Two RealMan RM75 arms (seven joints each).
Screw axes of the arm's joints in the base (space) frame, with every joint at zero. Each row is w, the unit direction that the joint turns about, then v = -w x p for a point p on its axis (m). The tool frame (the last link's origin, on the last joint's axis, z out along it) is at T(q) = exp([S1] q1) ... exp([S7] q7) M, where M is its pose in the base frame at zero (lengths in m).
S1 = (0, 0, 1, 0, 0, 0)
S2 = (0, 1, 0, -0.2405, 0, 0)
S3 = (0, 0, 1, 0, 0, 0)
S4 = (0, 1, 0, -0.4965, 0, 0)
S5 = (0, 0, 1, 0, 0, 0)
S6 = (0, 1, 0, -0.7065, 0, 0)
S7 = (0, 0, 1, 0, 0, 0)
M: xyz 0 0 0.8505 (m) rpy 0 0 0 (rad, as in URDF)
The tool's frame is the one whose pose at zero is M.
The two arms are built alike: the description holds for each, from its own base.
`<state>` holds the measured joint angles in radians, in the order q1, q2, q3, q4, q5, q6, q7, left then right.
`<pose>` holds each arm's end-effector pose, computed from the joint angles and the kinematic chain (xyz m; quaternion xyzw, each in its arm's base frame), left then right.
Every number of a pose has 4 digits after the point. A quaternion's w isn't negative.
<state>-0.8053 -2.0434 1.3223 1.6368 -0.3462 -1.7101 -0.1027 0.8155 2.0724 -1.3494 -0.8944 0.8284 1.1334 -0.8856</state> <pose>-0.0861 0.3844 0.0704 -0.7996 -0.4773 0.0780 0.3561 0.1513 0.4137 -0.0494 -0.9541 0.2428 -0.0398 0.1711</pose>
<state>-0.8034 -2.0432 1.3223 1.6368 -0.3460 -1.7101 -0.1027 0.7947 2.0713 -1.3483 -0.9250 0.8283 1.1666 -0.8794</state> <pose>-0.0869 0.3843 0.0705 -0.7990 -0.4780 0.0784 0.3562 0.1536 0.4087 -0.0463 -0.9544 0.2465 -0.0411 0.1636</pose>
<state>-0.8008 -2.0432 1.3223 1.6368 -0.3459 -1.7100 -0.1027 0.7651 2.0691 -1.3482 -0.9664 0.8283 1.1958 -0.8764</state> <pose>-0.0879 0.3840 0.0705 -0.7984 -0.4791 0.0789 0.3562 0.1570 0.4037 -0.0415 -0.9545 0.2480 -0.0412 0.1604</pose>
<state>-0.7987 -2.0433 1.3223 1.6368 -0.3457 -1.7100 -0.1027 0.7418 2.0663 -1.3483 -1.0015 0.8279 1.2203 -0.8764</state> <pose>-0.0887 0.3839 0.0705 -0.7979 -0.4799 0.0792 0.3561 0.1594 0.3997 -0.0370 -0.9551 0.2470 -0.0420 0.1584</pose>
